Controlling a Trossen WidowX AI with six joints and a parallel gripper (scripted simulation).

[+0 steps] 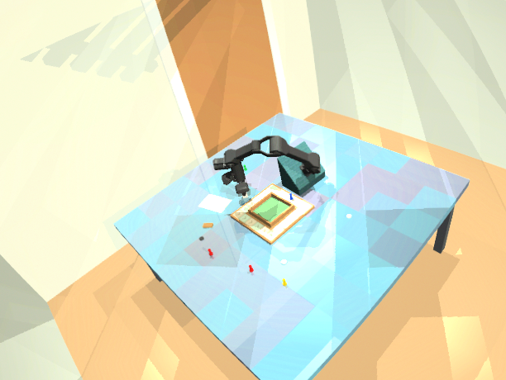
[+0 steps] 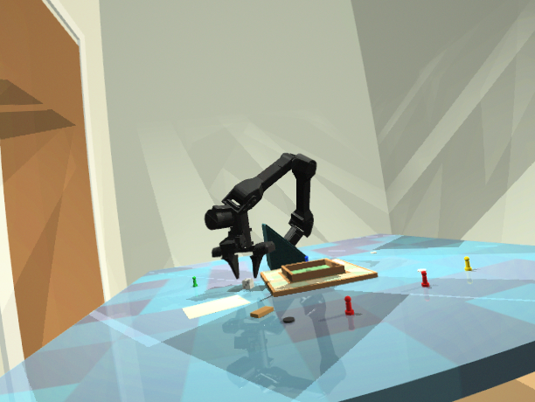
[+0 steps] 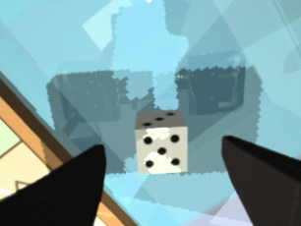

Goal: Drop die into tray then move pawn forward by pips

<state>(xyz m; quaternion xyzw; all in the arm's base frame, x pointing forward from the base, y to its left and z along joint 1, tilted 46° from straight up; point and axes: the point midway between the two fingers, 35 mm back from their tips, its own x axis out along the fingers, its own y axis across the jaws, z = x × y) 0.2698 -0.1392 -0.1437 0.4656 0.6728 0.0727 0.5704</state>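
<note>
The white die lies 2 cm below my gripper tip. From my gripper tip the other things lie so: green pawn 17 cm to the right, 16 cm behind, 1 cm below; then white sheet 13 cm ahead, 9 cm to the right, 3 cm below; then green dice tray 20 cm to the left, 2 cm below.
</note>
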